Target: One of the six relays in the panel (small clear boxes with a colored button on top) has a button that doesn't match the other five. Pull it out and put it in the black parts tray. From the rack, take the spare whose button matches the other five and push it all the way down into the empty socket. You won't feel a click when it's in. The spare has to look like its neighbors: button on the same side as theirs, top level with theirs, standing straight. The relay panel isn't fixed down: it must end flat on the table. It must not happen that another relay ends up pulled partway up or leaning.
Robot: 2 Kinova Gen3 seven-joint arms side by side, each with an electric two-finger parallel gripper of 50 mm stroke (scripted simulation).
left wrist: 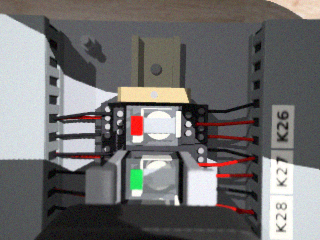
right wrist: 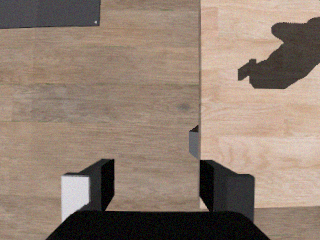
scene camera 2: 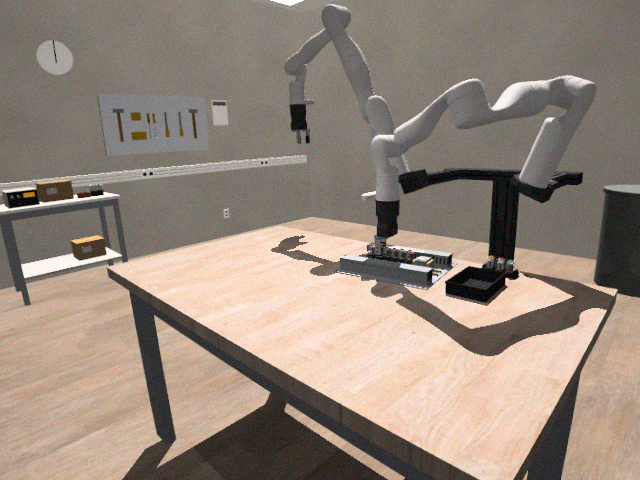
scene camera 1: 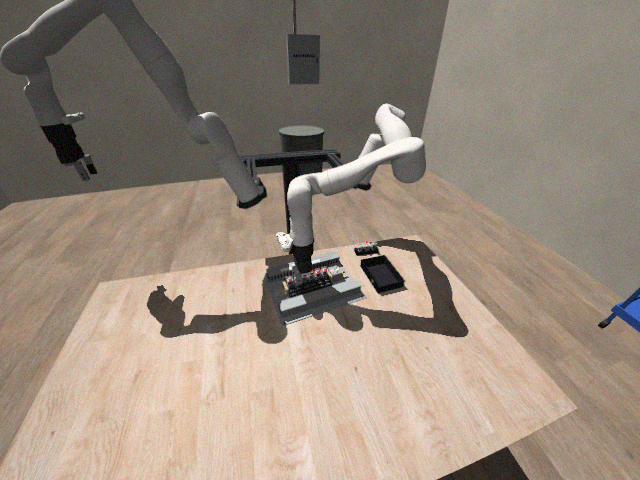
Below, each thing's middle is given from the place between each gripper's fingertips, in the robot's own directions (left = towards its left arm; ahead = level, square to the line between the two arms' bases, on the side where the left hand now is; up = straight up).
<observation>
I see the relay panel (scene camera 1: 313, 298) 6 cm to the left of my left hand (scene camera 2: 380, 253) and 4 cm below it. The rest, counted from my left hand: black parts tray (scene camera 2: 473, 276): 5 cm ahead, 34 cm to the left, 4 cm below.
My right gripper (scene camera 1: 90, 177) is now 35 cm short of the relay panel, 69 cm to the right of it and 40 cm above it. The rest, counted from my right hand: black parts tray 40 cm ahead, 96 cm to the left, 41 cm below.
</observation>
